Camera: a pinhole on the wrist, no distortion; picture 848 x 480 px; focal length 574.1 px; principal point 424.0 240.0 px. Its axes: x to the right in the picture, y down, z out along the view. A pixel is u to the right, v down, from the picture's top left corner.
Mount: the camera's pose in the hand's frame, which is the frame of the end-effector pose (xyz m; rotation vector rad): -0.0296 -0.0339 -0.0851 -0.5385 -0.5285 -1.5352
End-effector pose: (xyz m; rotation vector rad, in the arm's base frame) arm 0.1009 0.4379 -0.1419 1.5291 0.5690 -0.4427
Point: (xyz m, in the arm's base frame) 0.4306 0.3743 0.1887
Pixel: 42 338
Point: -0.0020 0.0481 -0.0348
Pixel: 792 23
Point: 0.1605 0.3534 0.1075
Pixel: 220 71
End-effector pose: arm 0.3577 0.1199 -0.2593 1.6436 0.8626 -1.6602
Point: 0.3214 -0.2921 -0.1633
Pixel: 530 154
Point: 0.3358 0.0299 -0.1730
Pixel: 611 48
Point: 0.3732 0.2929 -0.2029
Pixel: behind the camera
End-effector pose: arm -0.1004 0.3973 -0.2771 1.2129 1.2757 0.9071
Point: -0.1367 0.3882 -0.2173
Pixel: 172 252
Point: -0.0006 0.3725 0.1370
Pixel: 49 127
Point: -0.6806 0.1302 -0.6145
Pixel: behind the camera
